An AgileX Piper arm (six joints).
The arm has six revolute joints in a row. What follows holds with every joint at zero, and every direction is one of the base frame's. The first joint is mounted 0.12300 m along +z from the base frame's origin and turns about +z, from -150.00 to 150.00 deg. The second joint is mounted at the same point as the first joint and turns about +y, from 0.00 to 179.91 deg. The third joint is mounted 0.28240 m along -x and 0.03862 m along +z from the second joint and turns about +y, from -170.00 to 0.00 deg. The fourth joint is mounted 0.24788 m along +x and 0.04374 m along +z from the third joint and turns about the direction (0.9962, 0, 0.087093), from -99.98 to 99.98 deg. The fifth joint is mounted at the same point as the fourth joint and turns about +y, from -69.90 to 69.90 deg. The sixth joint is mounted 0.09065 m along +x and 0.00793 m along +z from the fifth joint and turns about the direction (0.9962, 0, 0.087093), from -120.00 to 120.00 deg. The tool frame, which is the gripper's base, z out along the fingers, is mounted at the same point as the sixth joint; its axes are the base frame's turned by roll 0.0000, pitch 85.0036 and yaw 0.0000 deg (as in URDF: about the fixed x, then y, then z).
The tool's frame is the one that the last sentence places.
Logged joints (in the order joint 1, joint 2, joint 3, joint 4, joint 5, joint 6), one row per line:
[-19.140, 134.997, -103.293, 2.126, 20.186, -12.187]
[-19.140, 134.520, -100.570, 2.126, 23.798, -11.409]
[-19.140, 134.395, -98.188, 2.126, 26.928, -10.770]
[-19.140, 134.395, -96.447, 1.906, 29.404, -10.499]
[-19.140, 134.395, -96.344, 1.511, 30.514, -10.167]
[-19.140, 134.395, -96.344, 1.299, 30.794, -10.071]
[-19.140, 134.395, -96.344, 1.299, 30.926, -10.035]
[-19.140, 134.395, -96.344, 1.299, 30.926, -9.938]
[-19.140, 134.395, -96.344, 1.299, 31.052, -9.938]
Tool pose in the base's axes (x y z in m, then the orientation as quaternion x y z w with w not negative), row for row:
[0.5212, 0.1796, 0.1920, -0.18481, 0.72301, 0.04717, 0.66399]
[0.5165, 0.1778, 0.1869, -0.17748, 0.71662, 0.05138, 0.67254]
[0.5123, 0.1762, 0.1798, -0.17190, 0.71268, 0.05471, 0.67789]
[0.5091, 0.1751, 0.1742, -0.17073, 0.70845, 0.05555, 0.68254]
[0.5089, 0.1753, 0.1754, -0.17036, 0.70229, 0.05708, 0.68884]
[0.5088, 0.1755, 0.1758, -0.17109, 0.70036, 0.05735, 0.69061]
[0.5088, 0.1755, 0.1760, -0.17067, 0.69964, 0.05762, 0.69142]
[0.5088, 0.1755, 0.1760, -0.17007, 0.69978, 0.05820, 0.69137]
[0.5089, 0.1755, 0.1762, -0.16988, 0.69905, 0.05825, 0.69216]
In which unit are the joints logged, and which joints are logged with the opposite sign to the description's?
The joints are logged in degrees. Opposite sign: joint 1, joint 5.
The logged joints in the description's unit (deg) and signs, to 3 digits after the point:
[19.140, 134.997, -103.293, 2.126, -20.186, -12.187]
[19.140, 134.520, -100.570, 2.126, -23.798, -11.409]
[19.140, 134.395, -98.188, 2.126, -26.928, -10.770]
[19.140, 134.395, -96.447, 1.906, -29.404, -10.499]
[19.140, 134.395, -96.344, 1.511, -30.514, -10.167]
[19.140, 134.395, -96.344, 1.299, -30.794, -10.071]
[19.140, 134.395, -96.344, 1.299, -30.926, -10.035]
[19.140, 134.395, -96.344, 1.299, -30.926, -9.938]
[19.140, 134.395, -96.344, 1.299, -31.052, -9.938]

